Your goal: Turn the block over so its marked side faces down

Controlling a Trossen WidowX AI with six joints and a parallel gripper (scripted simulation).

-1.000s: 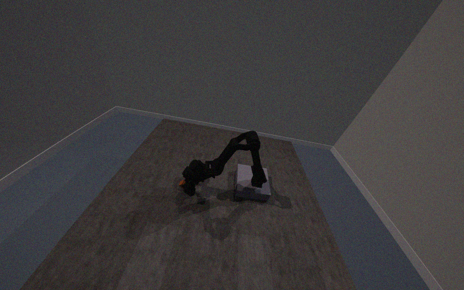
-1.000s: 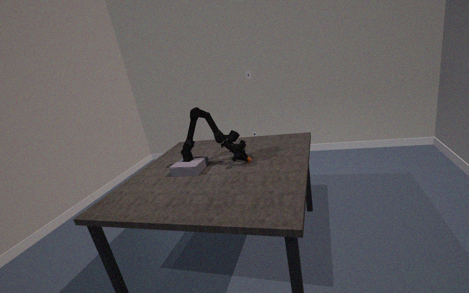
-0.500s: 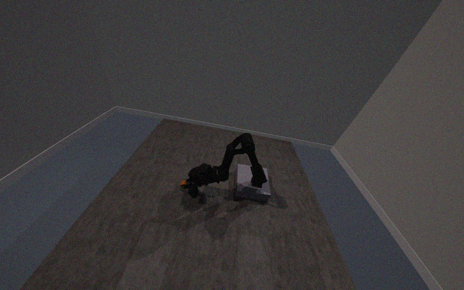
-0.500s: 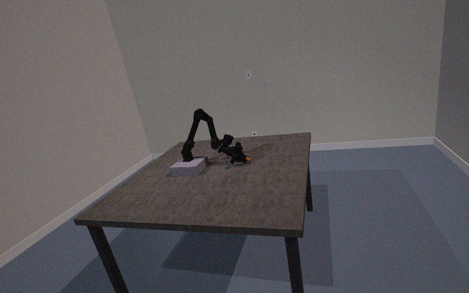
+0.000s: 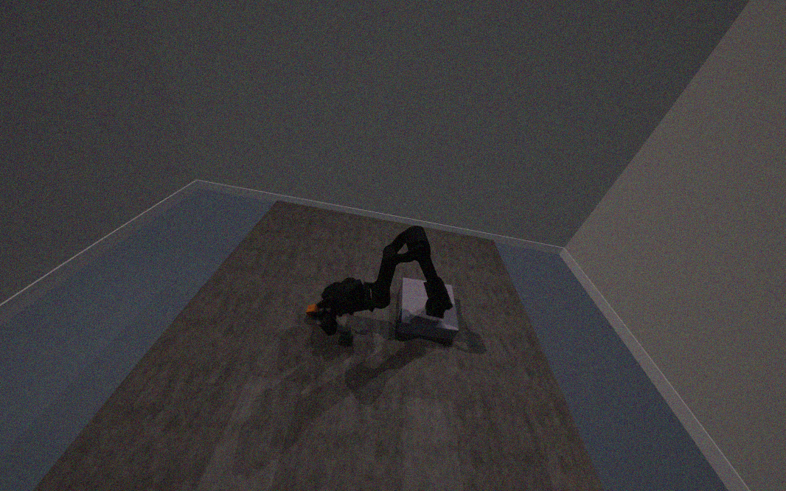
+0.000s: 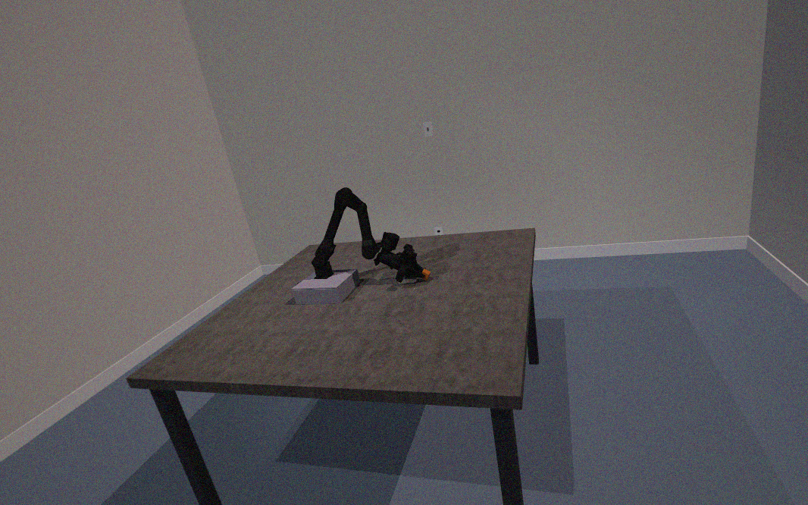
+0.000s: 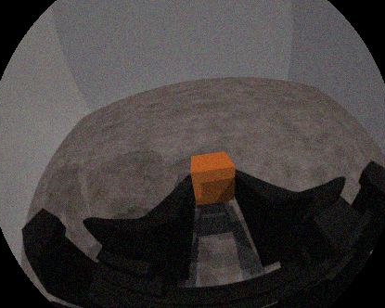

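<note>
Right now my gripper tip is 1 cm above the orange block.
</note>
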